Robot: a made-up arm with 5 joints. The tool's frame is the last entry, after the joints.
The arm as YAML. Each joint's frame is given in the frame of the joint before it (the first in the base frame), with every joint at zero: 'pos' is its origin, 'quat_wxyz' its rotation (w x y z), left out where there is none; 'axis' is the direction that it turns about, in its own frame. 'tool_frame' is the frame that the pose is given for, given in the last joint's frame.
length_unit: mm
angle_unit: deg
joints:
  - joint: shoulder
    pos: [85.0, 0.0, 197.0]
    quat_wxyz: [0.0, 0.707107, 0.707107, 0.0]
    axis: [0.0, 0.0, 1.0]
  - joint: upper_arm
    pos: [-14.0, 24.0, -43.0]
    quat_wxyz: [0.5, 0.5, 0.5, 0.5]
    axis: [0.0, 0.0, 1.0]
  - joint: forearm
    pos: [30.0, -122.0, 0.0]
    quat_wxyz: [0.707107, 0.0, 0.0, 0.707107]
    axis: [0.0, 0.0, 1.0]
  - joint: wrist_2
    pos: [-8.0, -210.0, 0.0]
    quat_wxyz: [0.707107, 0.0, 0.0, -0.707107]
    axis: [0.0, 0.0, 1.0]
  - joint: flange
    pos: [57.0, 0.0, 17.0]
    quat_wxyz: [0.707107, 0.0, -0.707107, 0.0]
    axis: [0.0, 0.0, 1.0]
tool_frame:
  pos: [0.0, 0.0, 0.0]
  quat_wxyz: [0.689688, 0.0, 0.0, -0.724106]
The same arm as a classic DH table. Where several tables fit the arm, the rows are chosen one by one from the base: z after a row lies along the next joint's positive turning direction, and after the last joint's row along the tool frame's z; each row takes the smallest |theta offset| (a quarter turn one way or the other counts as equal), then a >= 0, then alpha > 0; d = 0 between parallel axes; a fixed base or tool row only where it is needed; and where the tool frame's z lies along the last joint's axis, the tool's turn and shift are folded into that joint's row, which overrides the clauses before.
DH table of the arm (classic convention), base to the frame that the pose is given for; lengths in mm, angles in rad. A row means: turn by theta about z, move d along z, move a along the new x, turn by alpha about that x. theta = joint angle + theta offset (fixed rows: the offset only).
base (fixed): a 85  alpha 3.1416  d 0  theta_offset 0
shoulder: a 24  alpha 1.5708  d -240  theta_offset 0
upper_arm: a 125.6  alpha 0  d 0  theta_offset -1.3297
forearm: a 210.2  alpha 0  d 0  theta_offset 1.2916
wrist_2: a 0  alpha 1.5708  d 3  theta_offset -1.5327
flange: a 0  alpha 0  d -57  theta_offset -0.0487

